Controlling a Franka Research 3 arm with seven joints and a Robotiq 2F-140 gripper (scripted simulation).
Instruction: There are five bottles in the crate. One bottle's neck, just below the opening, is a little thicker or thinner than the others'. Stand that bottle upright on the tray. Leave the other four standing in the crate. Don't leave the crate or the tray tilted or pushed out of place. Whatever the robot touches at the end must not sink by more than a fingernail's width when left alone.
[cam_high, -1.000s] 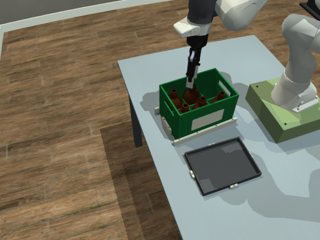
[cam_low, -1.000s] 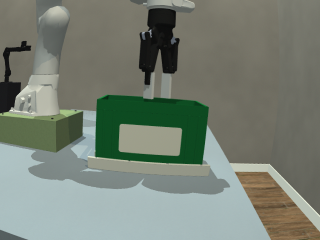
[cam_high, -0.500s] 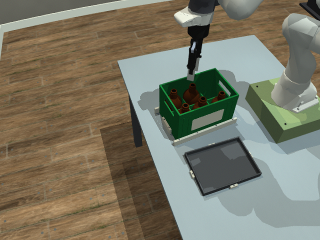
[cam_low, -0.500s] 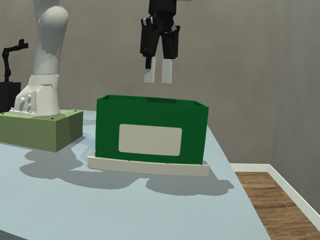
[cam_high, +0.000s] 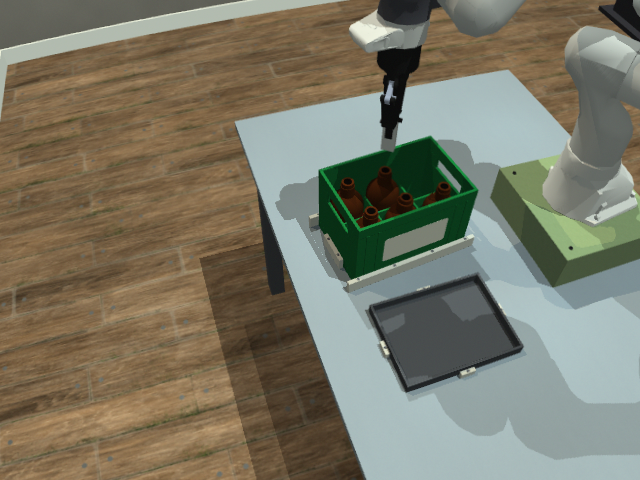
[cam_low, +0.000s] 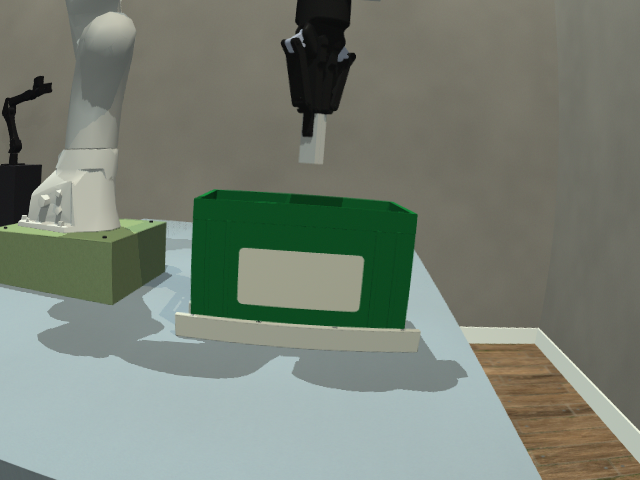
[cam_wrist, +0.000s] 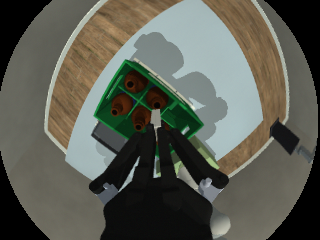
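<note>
Right now the green crate is 17 cm below my hand, 4 cm to the left of it and 1 cm behind it. From my hand the other things lie so: dark tray: 31 cm to the left, 24 cm below, 3 cm behind; bottle: 17 cm below.
</note>
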